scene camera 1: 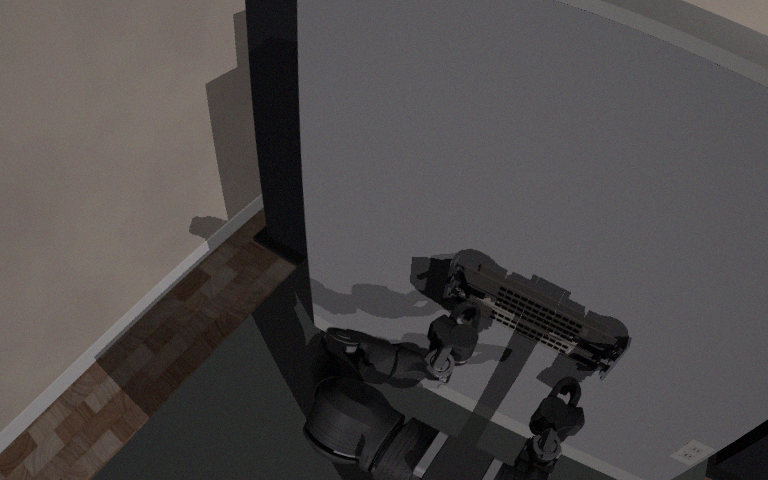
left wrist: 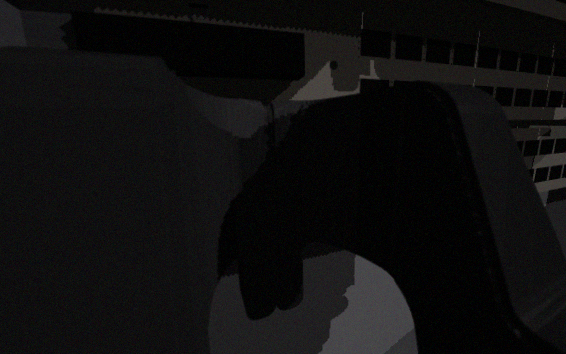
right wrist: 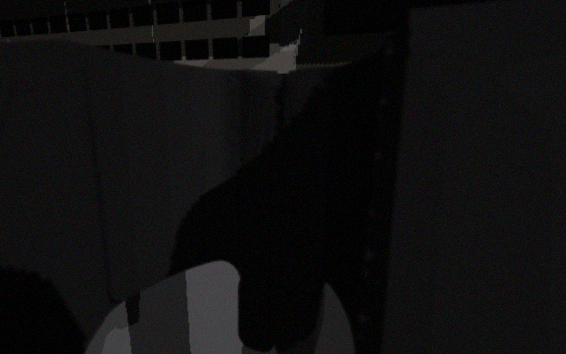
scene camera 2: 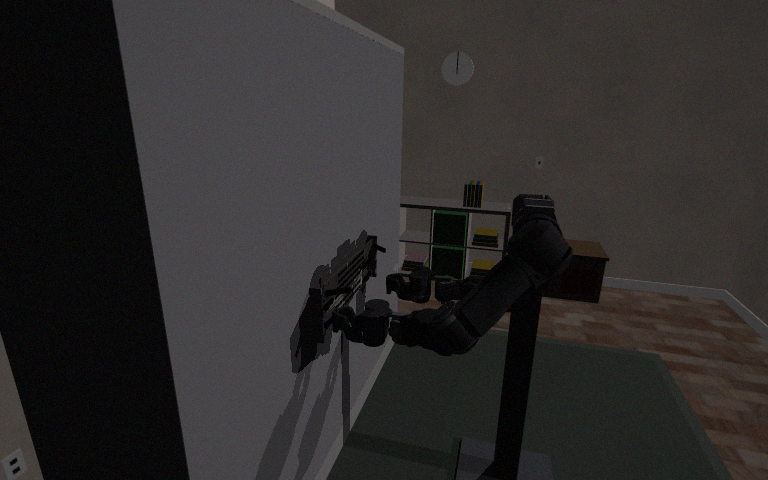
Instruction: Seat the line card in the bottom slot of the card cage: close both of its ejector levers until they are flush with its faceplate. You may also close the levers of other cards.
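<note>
The dark card cage [scene camera 1: 616, 355] [scene camera 2: 370, 249] is mounted low on the wall panel, tilted in scene camera 1. Its cards have perforated faceplates; the bottom line card's faceplate [scene camera 1: 557, 343] [left wrist: 550, 159] is partly in shadow. An ejector lever [scene camera 2: 382, 247] juts from the cage's far end and another lever [scene camera 2: 339, 290] from the near end; their cards cannot be told. The bottom card's levers are not clear. My left gripper [scene camera 1: 468, 308] [scene camera 2: 338, 316] [left wrist: 271, 107] is shut and empty, close below the cage's left part. My right gripper [scene camera 1: 570, 382] [scene camera 2: 389, 283] [right wrist: 282, 77] is shut and empty, below the right end, apart from it.
The large grey wall panel [scene camera 1: 453, 141] [scene camera 2: 254, 169] stands behind the cage. The robot's pedestal column [scene camera 2: 516, 384] stands on a green mat [scene camera 2: 600, 396]. A shelf unit [scene camera 2: 441, 202] and a brown cabinet [scene camera 2: 589, 249] stand farther back. Shadows of the arms fall on the panel.
</note>
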